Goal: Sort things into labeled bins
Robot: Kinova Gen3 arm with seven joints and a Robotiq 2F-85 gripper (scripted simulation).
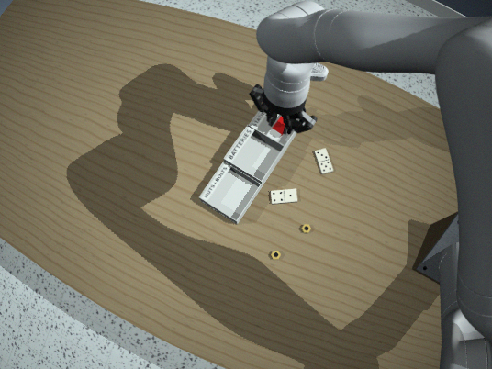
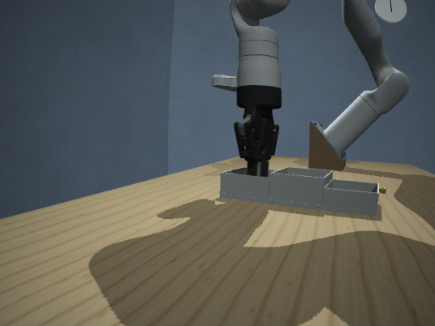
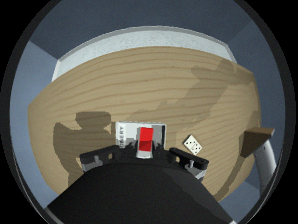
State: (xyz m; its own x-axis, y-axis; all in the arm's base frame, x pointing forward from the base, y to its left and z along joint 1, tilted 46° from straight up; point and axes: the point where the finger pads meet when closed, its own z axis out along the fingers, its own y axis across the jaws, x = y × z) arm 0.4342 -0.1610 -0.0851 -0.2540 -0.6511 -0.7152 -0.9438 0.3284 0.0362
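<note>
Right now the white eraser is 2 cm below my hand and 1 cm to the left of it.
</note>
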